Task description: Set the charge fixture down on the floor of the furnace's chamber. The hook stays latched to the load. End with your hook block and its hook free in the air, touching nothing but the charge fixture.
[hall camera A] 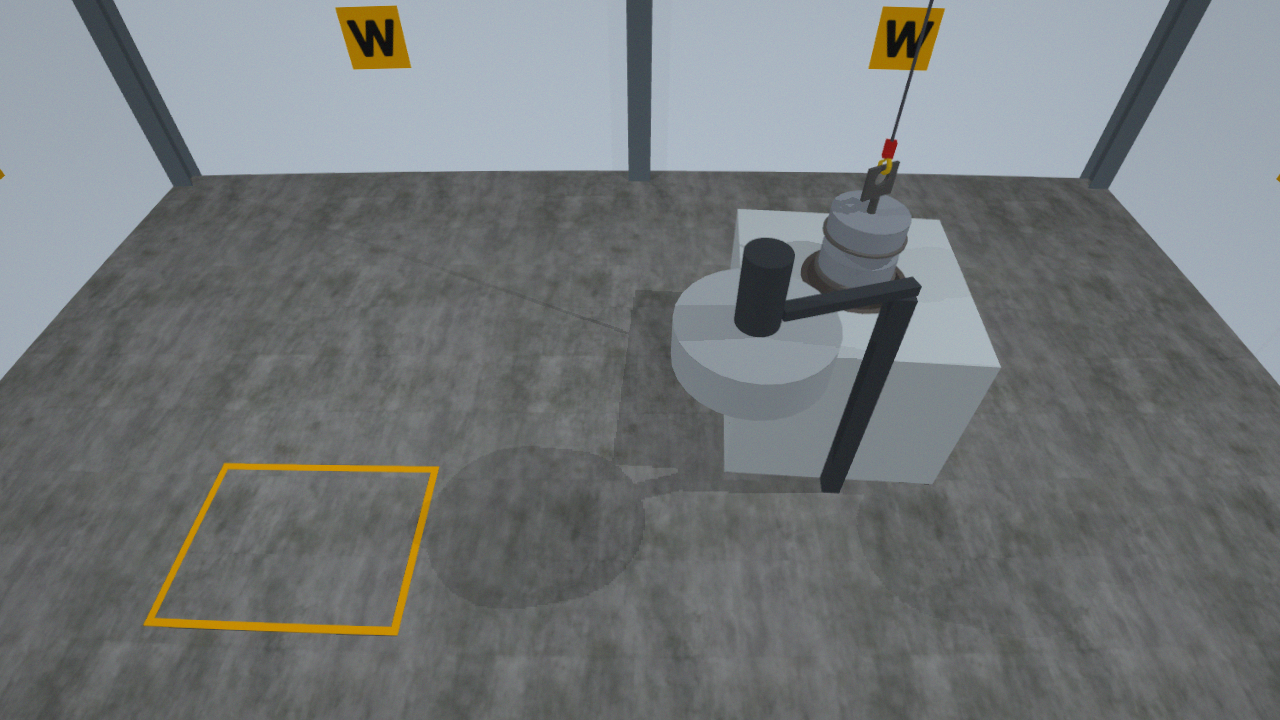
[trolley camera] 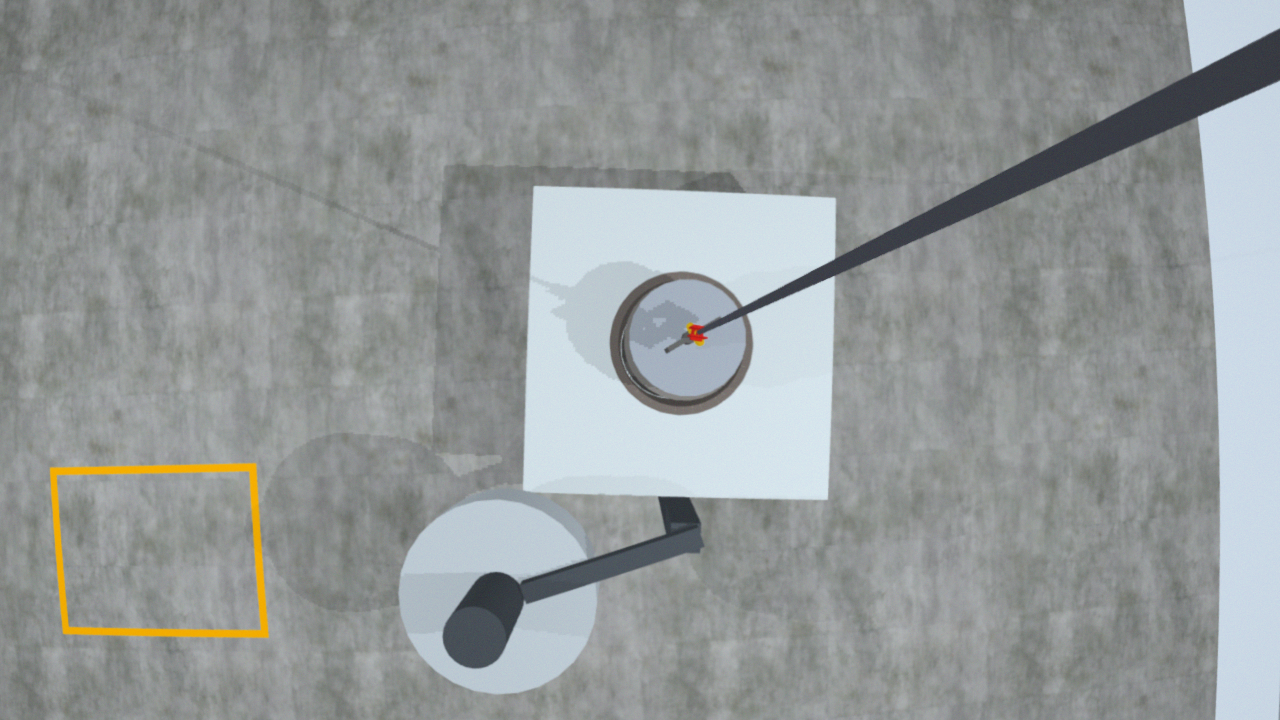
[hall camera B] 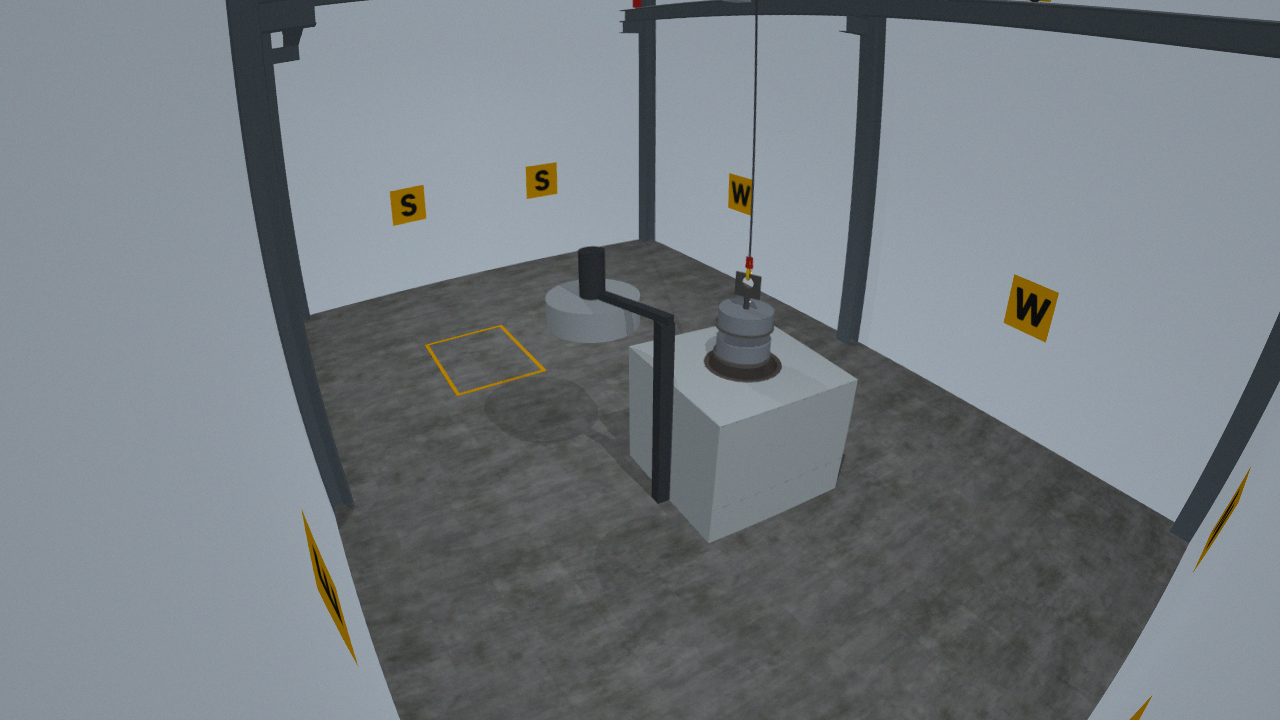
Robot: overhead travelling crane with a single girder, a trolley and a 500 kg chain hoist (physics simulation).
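Observation:
The charge fixture (hall camera A: 866, 234) (hall camera B: 744, 333) (trolley camera: 716, 367), a grey ribbed cylinder with a plate eye on top, hangs about upright at the mouth of the white box furnace (hall camera A: 787, 438) (hall camera B: 778, 465) (trolley camera: 572, 429). Its upper part stands above the brown rim (hall camera B: 742, 375) (trolley camera: 617, 344); its lower end and the chamber floor are hidden. In the trolley view the fixture sits toward the right of the mouth, with a wider dark gap at the left. My yellow hook (hall camera A: 885, 166) (hall camera B: 748, 272) (trolley camera: 696, 334), under the red block, is latched in the eye. The chain looks straight.
The round grey lid (hall camera A: 760, 385) (hall camera B: 590, 322) (trolley camera: 447, 546) with its black cylinder is swung aside on a black arm (hall camera A: 845, 299) (hall camera B: 631, 306) (trolley camera: 608, 565). The arm's post (hall camera A: 863, 402) (hall camera B: 662, 411) stands beside the furnace. A yellow floor outline (hall camera A: 331, 467) (hall camera B: 443, 370) (trolley camera: 259, 546) lies beyond the lid.

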